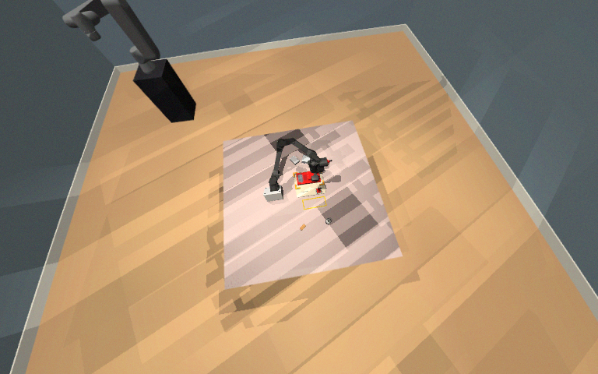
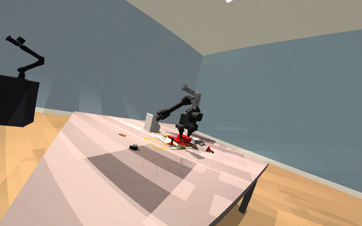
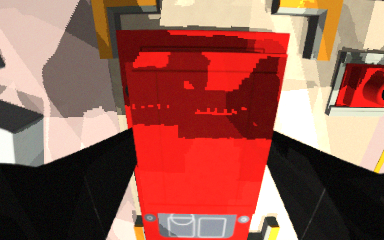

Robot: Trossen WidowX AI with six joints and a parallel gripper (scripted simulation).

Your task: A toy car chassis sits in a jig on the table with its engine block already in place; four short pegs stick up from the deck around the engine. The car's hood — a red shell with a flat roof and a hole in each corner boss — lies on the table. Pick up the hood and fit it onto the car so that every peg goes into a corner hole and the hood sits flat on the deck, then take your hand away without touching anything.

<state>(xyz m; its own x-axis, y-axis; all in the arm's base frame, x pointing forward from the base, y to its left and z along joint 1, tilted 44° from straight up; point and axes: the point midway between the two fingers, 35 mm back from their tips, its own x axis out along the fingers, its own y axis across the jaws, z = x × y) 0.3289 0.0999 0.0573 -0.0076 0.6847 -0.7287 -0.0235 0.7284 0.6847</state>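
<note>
Right now the red hood is 10 mm above my gripper tip. Also, from my gripper tip: black wheel: 400 mm to the right, 60 mm ahead, 40 mm below; tan piece: 420 mm to the right, 140 mm behind, 50 mm below.
</note>
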